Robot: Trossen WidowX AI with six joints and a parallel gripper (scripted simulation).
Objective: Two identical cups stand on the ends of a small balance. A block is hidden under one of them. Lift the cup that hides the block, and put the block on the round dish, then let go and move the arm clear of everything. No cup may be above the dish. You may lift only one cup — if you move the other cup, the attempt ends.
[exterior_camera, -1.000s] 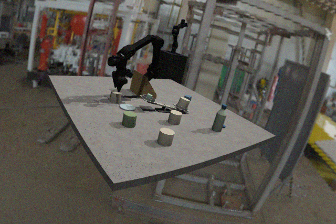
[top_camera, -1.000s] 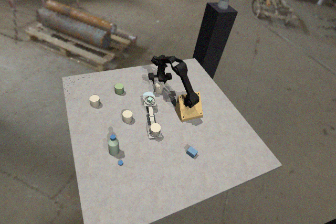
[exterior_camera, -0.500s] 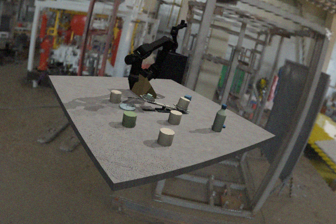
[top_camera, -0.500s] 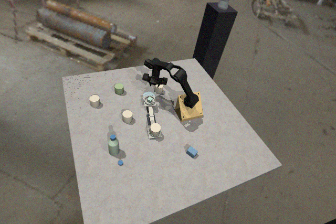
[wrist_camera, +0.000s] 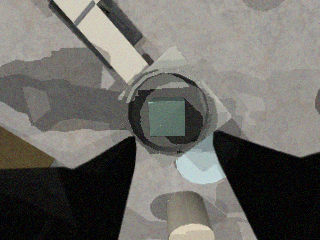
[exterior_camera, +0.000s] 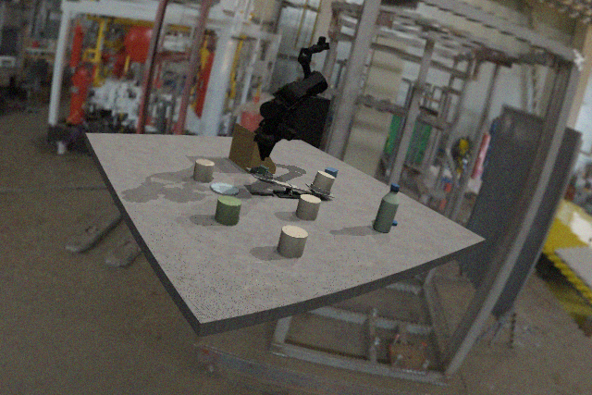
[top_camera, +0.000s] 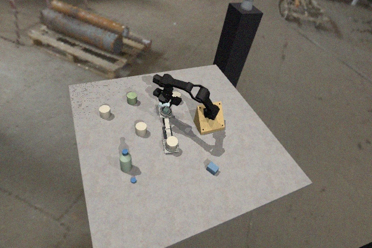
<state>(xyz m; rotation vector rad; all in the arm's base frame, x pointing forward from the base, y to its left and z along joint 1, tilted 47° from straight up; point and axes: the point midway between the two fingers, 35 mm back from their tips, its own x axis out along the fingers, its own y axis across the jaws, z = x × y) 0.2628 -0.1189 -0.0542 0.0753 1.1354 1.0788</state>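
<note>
My gripper tip is now 4 cm above the green block. From my gripper tip the other things lie so: pale blue round dish: 4 cm behind, 11 cm to the right, 13 cm below; green cylinder: 20 cm ahead, 22 cm to the right, 9 cm below; small balance: 3 cm ahead, 12 cm to the left, 9 cm below.
</note>
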